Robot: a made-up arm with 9 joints.
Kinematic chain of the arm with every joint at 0, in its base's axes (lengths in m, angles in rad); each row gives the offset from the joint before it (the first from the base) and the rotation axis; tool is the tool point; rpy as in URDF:
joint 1: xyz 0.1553 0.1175 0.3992 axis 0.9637 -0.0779 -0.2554
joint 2: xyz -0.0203 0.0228 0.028 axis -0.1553 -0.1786 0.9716
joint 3: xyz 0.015 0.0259 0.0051 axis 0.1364 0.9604 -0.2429
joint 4: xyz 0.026 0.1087 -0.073 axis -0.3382 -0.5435 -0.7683
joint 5: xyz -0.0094 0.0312 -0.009 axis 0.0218 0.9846 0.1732
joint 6: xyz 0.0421 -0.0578 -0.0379 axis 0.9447 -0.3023 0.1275
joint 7: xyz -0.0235 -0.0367 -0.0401 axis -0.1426 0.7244 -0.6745
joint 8: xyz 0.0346 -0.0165 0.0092 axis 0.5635 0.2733 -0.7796
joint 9: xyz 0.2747 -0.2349 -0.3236 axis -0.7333 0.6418 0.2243
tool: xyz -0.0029 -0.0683 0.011 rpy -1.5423 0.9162 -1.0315
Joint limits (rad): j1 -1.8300..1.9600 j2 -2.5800..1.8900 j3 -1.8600..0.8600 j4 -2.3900..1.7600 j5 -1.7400..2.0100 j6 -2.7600..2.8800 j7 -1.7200..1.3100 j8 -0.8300..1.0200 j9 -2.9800..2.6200
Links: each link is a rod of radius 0.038 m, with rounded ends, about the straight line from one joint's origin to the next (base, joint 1, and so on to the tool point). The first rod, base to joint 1, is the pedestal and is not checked.
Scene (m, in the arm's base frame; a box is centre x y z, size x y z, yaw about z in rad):
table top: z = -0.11
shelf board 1: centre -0.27 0.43 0 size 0.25 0.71 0.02 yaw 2.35
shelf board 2: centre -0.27 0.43 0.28 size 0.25 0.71 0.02 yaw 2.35
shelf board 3: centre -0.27 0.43 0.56 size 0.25 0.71 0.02 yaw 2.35
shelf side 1: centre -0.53 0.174 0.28 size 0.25 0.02 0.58 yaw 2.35
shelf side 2: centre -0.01 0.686 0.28 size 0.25 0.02 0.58 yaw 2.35
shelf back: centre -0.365 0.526 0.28 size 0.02 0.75 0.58 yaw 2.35
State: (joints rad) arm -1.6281 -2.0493 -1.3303 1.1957 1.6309 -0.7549 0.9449 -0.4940 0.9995
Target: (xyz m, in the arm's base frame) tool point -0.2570 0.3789 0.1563
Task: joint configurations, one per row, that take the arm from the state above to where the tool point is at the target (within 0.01 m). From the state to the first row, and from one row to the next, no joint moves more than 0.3 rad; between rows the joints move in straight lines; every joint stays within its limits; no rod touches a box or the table.
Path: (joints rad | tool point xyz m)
1: -1.3859 -2.1554 -1.3019 1.1426 1.6149 -0.7309 0.9217 -0.5259 0.9803 | -0.2960 -0.0564 0.2179
2: -1.1437 -2.2616 -1.2735 1.0894 1.5988 -0.7070 0.8984 -0.5579 0.9611 | -0.3031 0.0400 0.1588
3: -0.9014 -2.3677 -1.2450 1.0363 1.5828 -0.6830 0.8752 -0.5898 0.9419 | -0.2990 0.1504 0.1272
4: -0.6592 -2.4739 -1.2166 0.9832 1.5667 -0.6590 0.8520 -0.6217 0.9226 | -0.2834 0.2664 0.1261
5: -0.4170 -2.5800 -1.1882 0.9300 1.5507 -0.6350 0.8288 -0.6537 0.9034 | -0.2570 0.3789 0.1563

